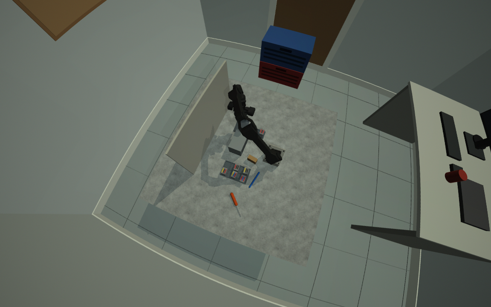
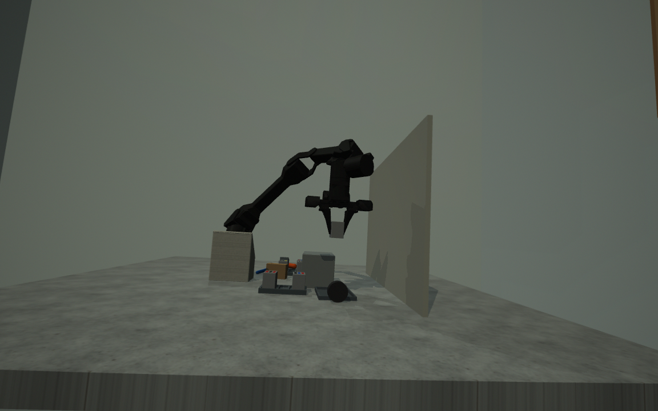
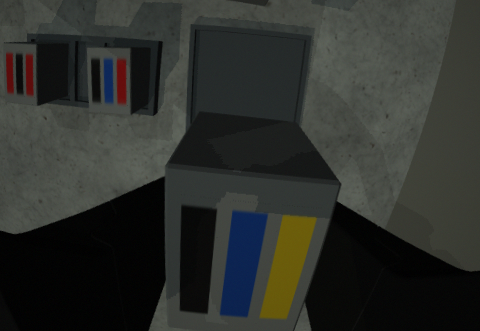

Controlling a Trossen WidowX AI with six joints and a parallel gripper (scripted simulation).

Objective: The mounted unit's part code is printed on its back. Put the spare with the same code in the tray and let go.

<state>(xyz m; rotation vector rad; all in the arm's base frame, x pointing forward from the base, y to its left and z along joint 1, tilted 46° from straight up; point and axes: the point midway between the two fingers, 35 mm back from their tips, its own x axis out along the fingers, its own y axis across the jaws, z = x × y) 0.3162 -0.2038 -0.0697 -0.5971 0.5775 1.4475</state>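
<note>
Now: gripper tip 16 cm above the dark tray. The rest, counted from my gripper tip: black tape roll: 8 cm to the right, 14 cm below; grey mounted unit: 3 cm behind, 17 cm to the left, 11 cm below; beige panel: 20 cm ahead, 15 cm to the left, 6 cm above.
</note>
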